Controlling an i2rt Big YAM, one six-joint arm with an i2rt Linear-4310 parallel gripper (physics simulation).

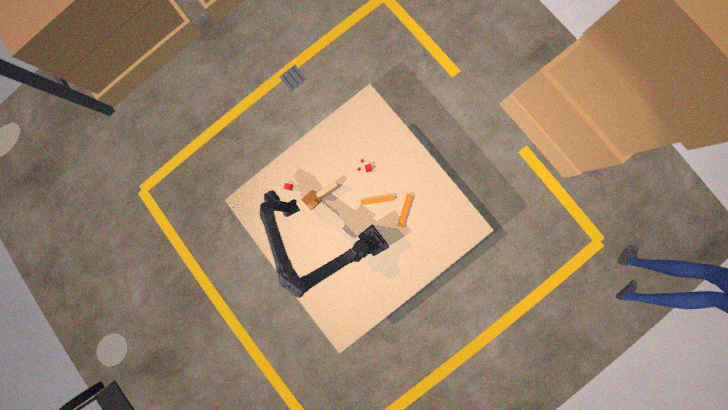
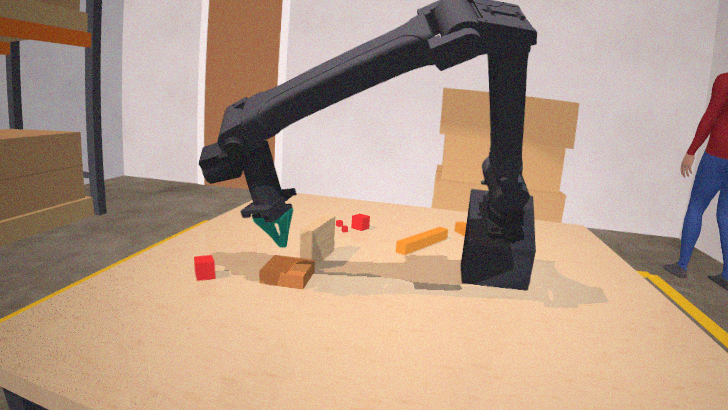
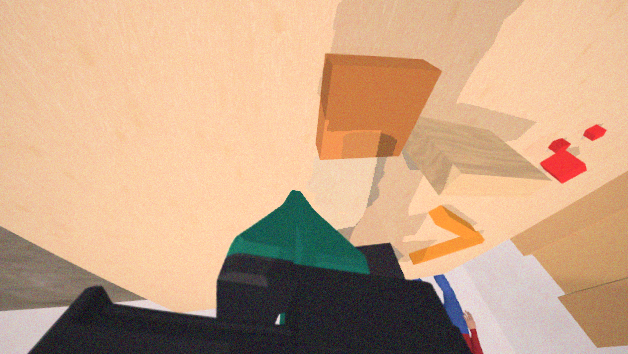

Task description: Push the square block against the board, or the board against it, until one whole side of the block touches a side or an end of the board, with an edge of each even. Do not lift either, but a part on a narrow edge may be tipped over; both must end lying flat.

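Seen in the pictures: gripper, fingertip midpoint: (image 1: 299, 209) (image 2: 283, 247) (image 3: 294, 197); arm's base at its link origin: (image 1: 373, 241) (image 2: 502, 215).
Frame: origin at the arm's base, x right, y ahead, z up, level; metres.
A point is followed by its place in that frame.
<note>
The square block (image 1: 310, 200) {x -0.140, y 0.467, z -0.124 m} (image 2: 280, 269) {x -0.163, y 0.475, z -0.124 m} (image 3: 372, 97) {x -0.142, y 0.490, z -0.124 m}, orange-brown, lies flat on the table. The board (image 1: 330, 189) {x 0.012, y 0.416, z -0.060 m} (image 2: 325, 239) {x 0.000, y 0.415, z -0.103 m} (image 3: 480, 150) {x -0.011, y 0.447, z -0.098 m}, pale wood, stands upright on a narrow edge, one end close to the block's side. The board's end and the block meet or nearly meet near a block corner; whether they touch is unclear. My gripper (image 1: 297, 208) {x -0.217, y 0.451, z -0.053 m} (image 2: 281, 245) {x -0.217, y 0.451, z -0.053 m} (image 3: 294, 197) {x -0.217, y 0.451, z -0.053 m}, with green fingers, is shut and empty. It hangs above the table beside the block, clear of both parts. Arm shadow falls across the block.
A red cube (image 1: 288, 186) {x -0.186, y 0.635, z -0.114 m} (image 2: 204, 267) {x -0.209, y 0.631, z -0.125 m} lies near the block. Another red cube (image 1: 368, 167) {x 0.290, y 0.367, z -0.114 m} (image 2: 360, 222) {x 0.266, y 0.365, z -0.129 m} (image 3: 563, 167) {x 0.271, y 0.374, z -0.126 m} and two tiny red ones lie beyond the board. Two orange bars (image 1: 378, 199) {x 0.197, y 0.168, z -0.123 m} (image 1: 405, 209) {x 0.282, y 0.002, z -0.123 m} (image 2: 421, 240) {x 0.151, y 0.178, z -0.129 m} lie toward the arm's base (image 1: 373, 239) {x 0.010, y 0.014, z 0.048 m} (image 2: 496, 264) {x -0.063, y 0.011, z -0.099 m}.
</note>
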